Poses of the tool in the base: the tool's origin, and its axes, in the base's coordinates. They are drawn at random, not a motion.
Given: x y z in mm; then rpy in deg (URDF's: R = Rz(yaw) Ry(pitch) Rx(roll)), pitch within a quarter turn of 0, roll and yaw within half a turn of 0.
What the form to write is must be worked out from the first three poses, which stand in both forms.
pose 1, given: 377.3, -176.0, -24.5, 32.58, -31.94, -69.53
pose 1, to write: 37.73, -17.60, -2.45, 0.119, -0.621, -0.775, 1.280
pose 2, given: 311.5, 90.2, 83.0, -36.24, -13.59, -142.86
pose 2, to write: 31.15, 9.02, 8.30, -0.213, 0.267, -0.940, 2.604
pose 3, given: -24.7, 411.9, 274.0, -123.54, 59.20, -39.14
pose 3, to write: -2.47, 41.19, 27.40, -0.761, 0.564, 0.322, 2.017
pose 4, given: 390.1, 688.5, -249.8, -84.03, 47.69, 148.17
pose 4, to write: 39.01, 68.85, -24.98, 0.458, 0.508, -0.730, 2.994
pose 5, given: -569.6, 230.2, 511.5, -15.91, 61.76, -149.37
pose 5, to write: -56.96, 23.02, 51.15, 0.480, 0.260, -0.838, 2.547
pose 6, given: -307.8, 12.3, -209.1, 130.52, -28.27, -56.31
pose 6, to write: -30.78, 1.23, -20.91, 0.821, -0.570, 0.005, 2.180
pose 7, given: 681.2, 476.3, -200.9, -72.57, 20.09, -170.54
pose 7, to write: 68.12, 47.63, -20.09, 0.093, 0.601, -0.794, 2.803
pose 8, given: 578.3, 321.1, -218.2, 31.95, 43.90, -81.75
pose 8, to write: 57.83, 32.11, -21.82, 0.539, 0.132, -0.832, 1.837
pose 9, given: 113.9, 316.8, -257.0, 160.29, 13.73, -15.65
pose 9, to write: 11.39, 31.68, -25.70, 0.983, -0.114, -0.141, 2.836
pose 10, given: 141.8, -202.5, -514.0, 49.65, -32.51, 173.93
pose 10, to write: 14.18, -20.25, -51.40, -0.276, -0.390, -0.879, 2.999
